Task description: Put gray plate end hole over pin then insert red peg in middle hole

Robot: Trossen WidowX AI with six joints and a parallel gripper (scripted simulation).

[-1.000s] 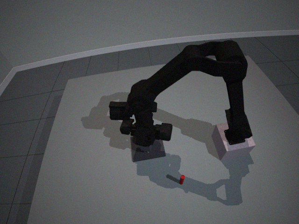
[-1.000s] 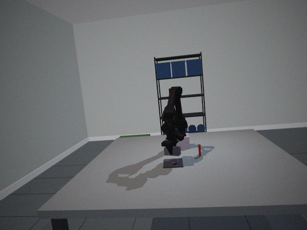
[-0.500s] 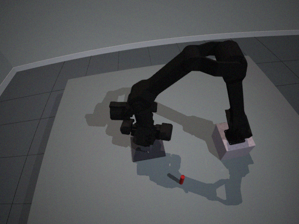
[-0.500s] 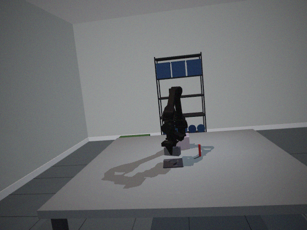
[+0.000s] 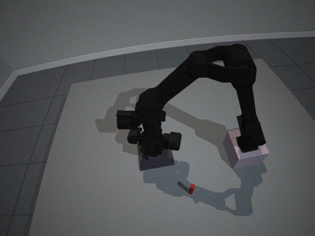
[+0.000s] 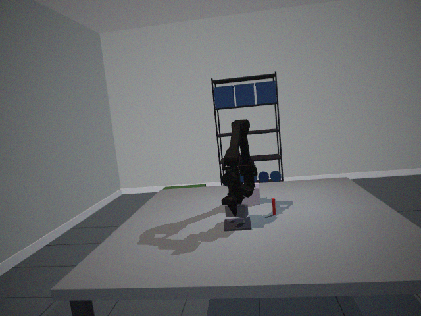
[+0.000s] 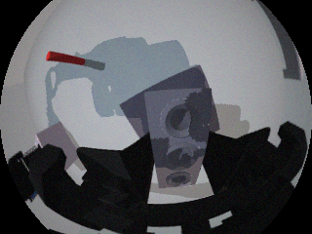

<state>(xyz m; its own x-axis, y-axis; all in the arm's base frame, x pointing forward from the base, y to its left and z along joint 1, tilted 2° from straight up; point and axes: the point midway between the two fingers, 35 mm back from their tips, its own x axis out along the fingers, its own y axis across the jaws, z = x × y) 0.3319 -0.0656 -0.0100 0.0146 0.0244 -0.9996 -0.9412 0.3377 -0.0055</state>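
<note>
Now: the dark square base 1 cm ahead of my gripper tip, 1 cm to the left of it and 4 cm below it. The rest, counted from my gripper tip: gray plate 3 cm above; then red peg 10 cm behind, 18 cm to the left, 1 cm below.
</note>
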